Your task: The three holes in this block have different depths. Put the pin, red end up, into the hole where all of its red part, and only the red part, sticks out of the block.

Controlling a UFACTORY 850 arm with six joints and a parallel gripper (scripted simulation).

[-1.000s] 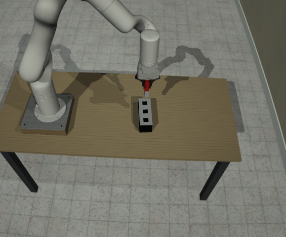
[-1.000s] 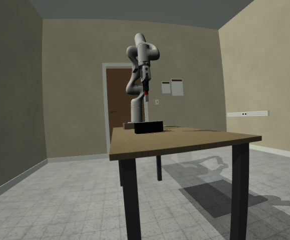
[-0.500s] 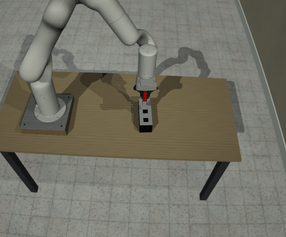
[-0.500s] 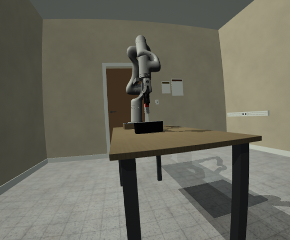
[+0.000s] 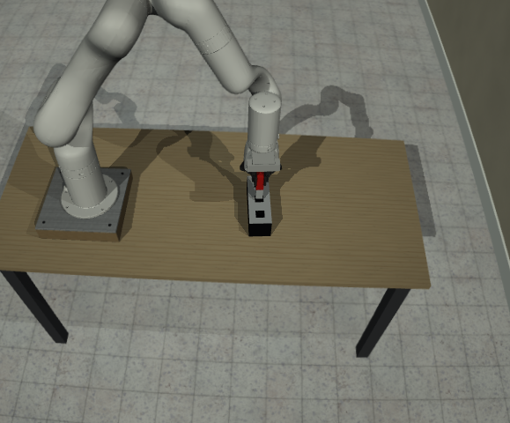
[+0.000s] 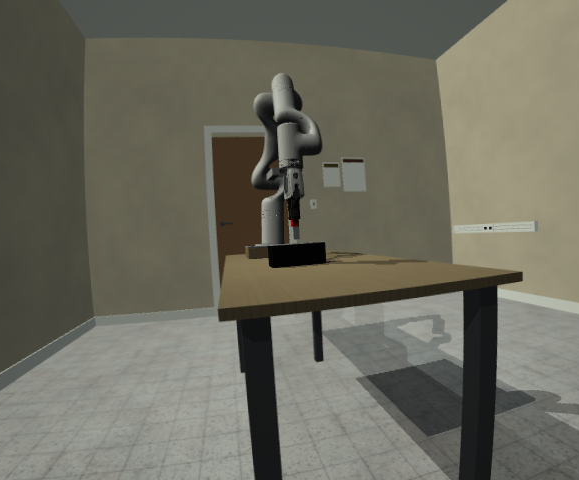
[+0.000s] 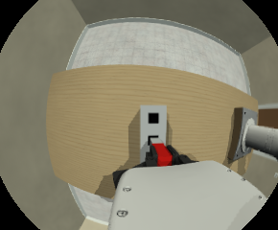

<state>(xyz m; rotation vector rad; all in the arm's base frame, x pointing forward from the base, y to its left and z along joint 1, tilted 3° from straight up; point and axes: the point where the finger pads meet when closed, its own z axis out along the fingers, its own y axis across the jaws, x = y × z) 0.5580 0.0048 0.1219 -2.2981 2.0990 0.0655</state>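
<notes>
The pin lies 10 mm below my hand. The rest, counted from my hand: black block 140 mm below.
</notes>
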